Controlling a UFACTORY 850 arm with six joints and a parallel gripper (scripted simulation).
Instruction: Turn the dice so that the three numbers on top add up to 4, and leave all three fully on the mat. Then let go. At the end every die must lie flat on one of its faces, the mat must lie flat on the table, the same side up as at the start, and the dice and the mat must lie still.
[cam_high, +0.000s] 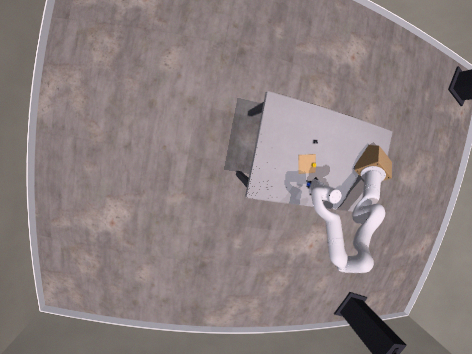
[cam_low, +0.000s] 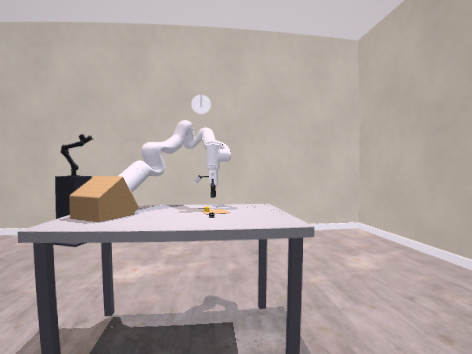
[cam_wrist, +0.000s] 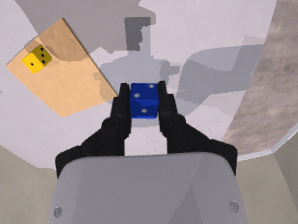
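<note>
My hand is 130 mm to the left of the tan mat, 90 mm above it and 50 mm short of it. Round my hand: yellow die (150 mm to the right, 80 mm below); then black die (300 mm to the right, 80 mm below, 80 mm ahead); then blue die (10 mm below).
</note>
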